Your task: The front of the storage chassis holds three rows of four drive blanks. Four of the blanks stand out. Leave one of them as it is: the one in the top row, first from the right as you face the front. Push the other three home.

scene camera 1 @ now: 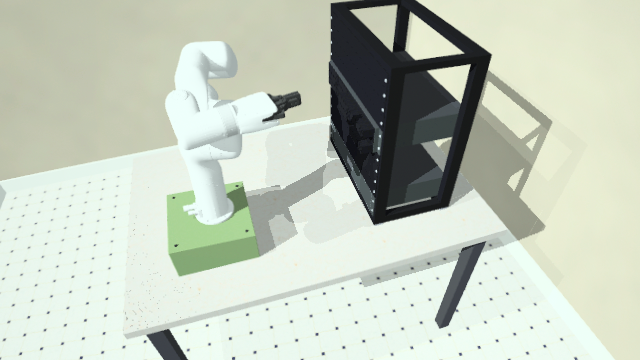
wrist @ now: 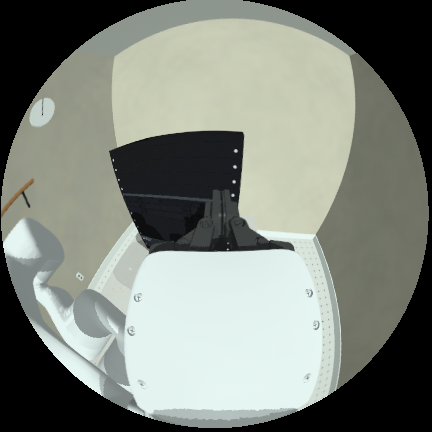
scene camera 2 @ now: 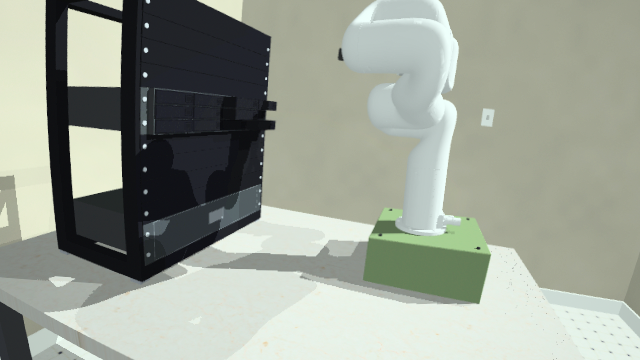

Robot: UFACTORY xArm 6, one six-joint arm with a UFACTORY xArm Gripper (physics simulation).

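Where they show: gripper, fingertip midpoint: (scene camera 1: 299,97) (wrist: 220,200) (scene camera 2: 338,54); arm's base, origin of the base link: (scene camera 1: 214,210) (scene camera 2: 420,226).
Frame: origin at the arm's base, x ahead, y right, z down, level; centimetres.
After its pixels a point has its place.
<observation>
The storage chassis (scene camera 1: 378,142) @(z -23.5, x 50.0, y 14.3 cm) (scene camera 2: 144,111) @(z -23.7, x 54.0, y -31.5 cm) (wrist: 165,196) @(z -28.2, x 51.2, y -7.9 cm) sits in the dark rack, with its dark drive blanks in heavy shadow. In the second scene view, an upper blank (scene camera 2: 271,105) @(z -26.7, x 45.5, y 9.7 cm) and a lower blank (scene camera 2: 270,125) @(z -20.9, x 45.5, y 9.8 cm) stand out near the far, right-hand end of the front. In the first scene view, a protruding blank (scene camera 1: 367,134) @(z -26.5, x 46.8, y 13.2 cm) shows near the right end, and another (scene camera 1: 354,119) @(z -27.5, x 45.8, y 6.3 cm) further left; their exact rows cannot be told. My gripper (scene camera 1: 299,98) @(z -42.6, x 27.3, y 12.4 cm) (wrist: 220,200) @(z -42.6, x 27.3, y 12.4 cm) is shut and empty, in front of the chassis and apart from it. Its fingers hide part of the chassis in the wrist view.
The black rack (scene camera 1: 440,60) @(z -48.1, x 64.0, y 17.4 cm) (scene camera 2: 134,150) @(z -16.5, x 54.7, y -33.4 cm) (wrist: 175,160) @(z -40.6, x 51.5, y -2.2 cm) stands on the pale table (scene camera 1: 320,265) @(z 11.4, x 27.1, y 25.1 cm) (scene camera 2: 350,330) @(z 11.4, x 11.6, y -30.8 cm). Blank panels lie above and below the chassis, and a grey unit (scene camera 2: 200,225) @(z 3.8, x 52.6, y -14.7 cm) is low in the rack. The arm stands on a green base block (scene camera 1: 215,257) @(z 6.1, x -3.5, y 13.9 cm) (scene camera 2: 425,275) @(z 7.0, x -1.7, y -12.3 cm).
</observation>
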